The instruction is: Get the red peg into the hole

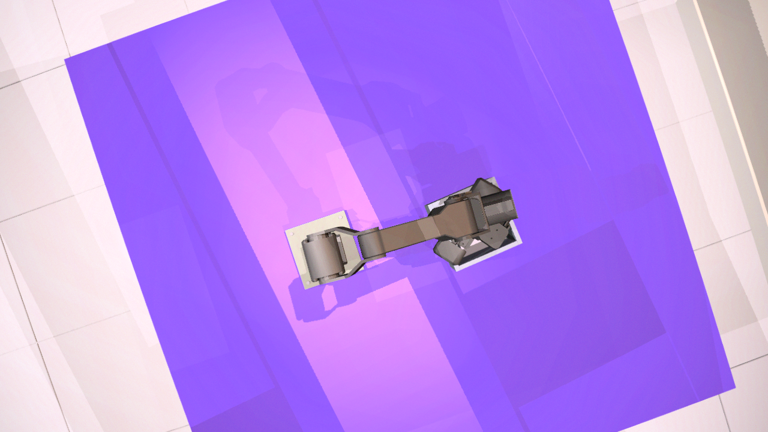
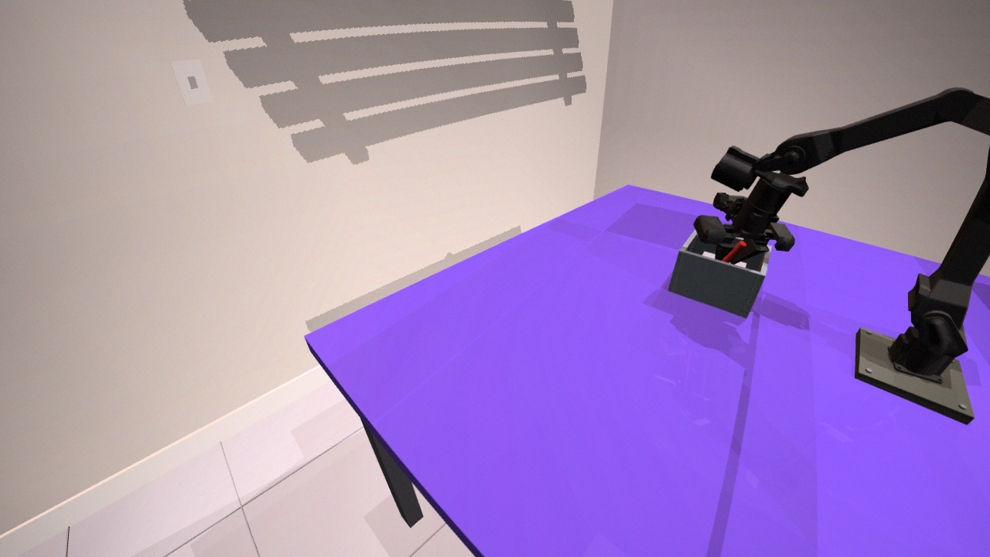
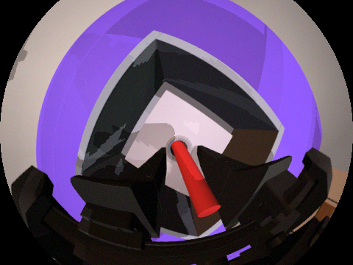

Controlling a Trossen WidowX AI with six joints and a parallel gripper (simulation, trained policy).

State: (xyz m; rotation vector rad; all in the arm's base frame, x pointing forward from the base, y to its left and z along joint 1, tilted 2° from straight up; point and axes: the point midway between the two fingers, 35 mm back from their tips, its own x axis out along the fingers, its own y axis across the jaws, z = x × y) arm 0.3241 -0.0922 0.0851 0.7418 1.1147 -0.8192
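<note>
Right now my gripper tip is 2 cm below the red peg, 1 cm to the right of it and 1 cm past it. From my gripper tip the other things lie so: pale plate 2 cm below; then grey box 4 cm below.
</note>
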